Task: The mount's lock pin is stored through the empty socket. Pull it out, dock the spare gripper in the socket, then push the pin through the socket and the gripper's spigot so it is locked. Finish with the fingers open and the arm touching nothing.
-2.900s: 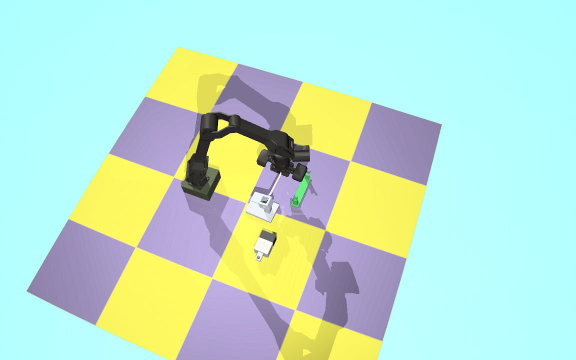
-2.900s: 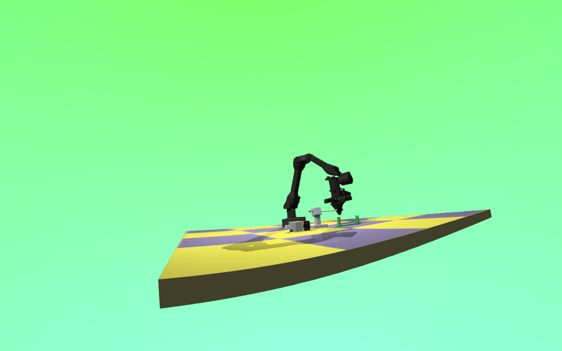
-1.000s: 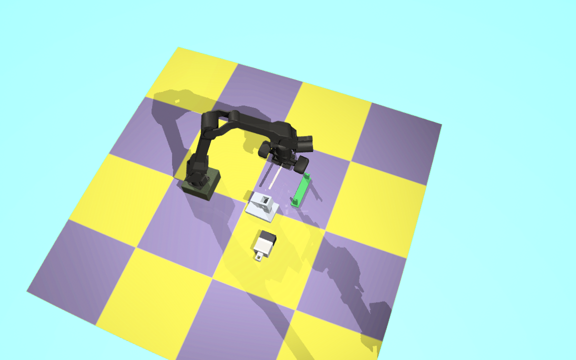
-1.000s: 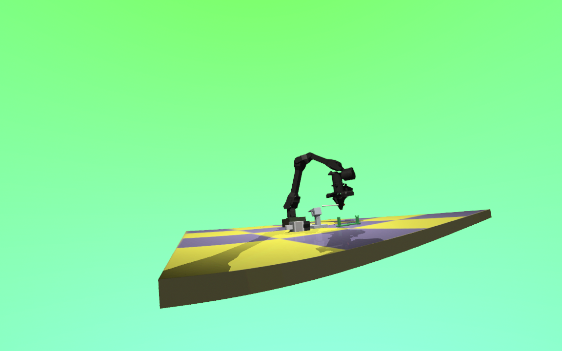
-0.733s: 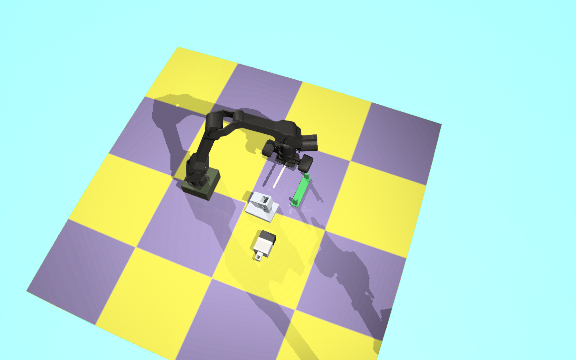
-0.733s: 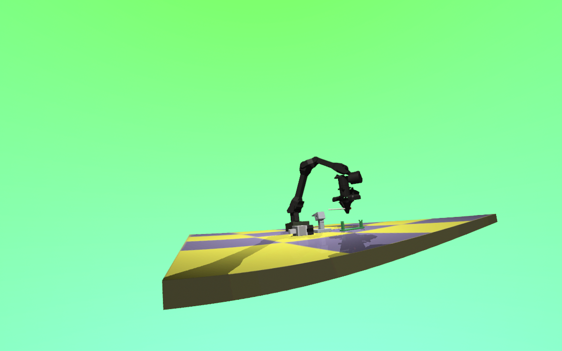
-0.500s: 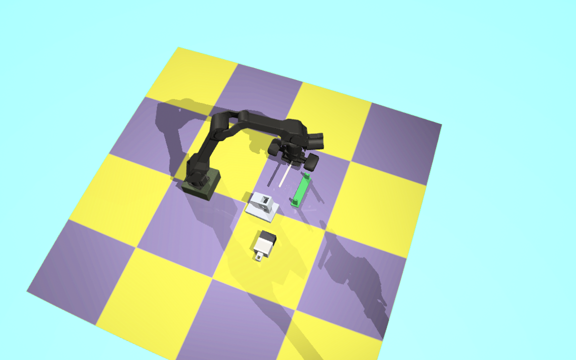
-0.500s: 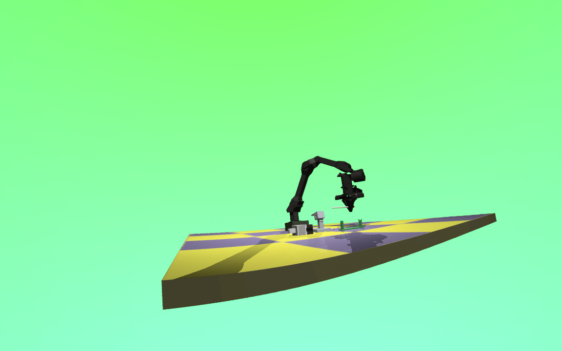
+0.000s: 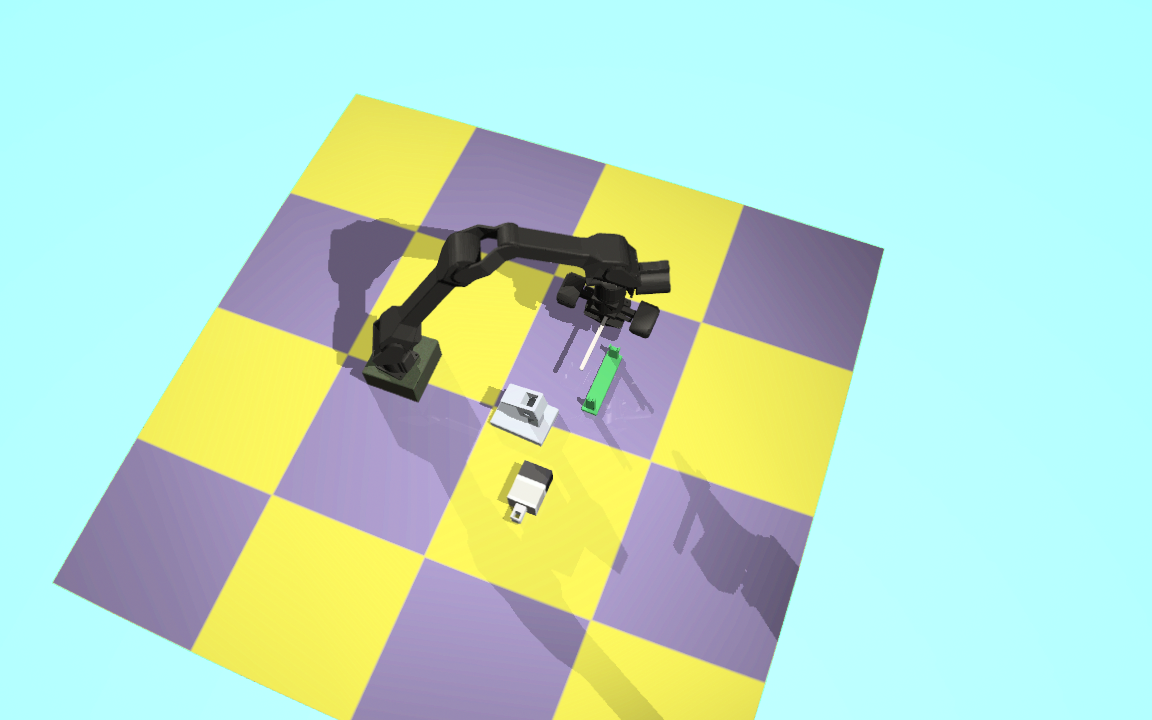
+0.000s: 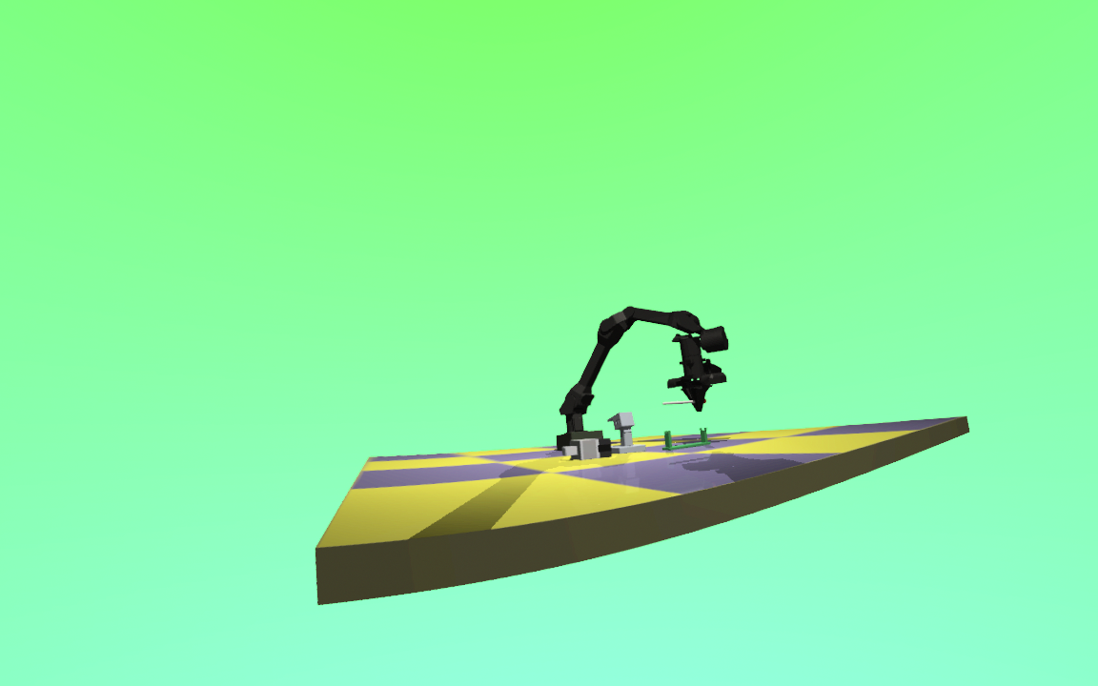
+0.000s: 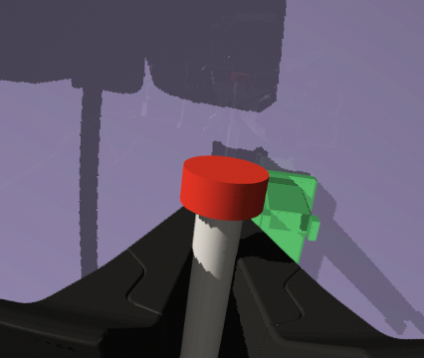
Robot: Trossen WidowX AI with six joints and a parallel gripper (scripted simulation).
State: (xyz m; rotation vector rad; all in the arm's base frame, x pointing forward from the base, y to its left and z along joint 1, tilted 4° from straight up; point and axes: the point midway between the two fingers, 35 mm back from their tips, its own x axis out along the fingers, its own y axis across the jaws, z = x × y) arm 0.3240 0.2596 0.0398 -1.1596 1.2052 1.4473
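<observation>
My gripper tip is 8 cm to the left of the green cradle, 6 cm above it and 4 cm short of it. From my gripper tip the other things lie so: spare gripper (36 cm to the right, 7 cm below, 4 cm ahead); socket (22 cm to the right, 5 cm behind, 4 cm below).
</observation>
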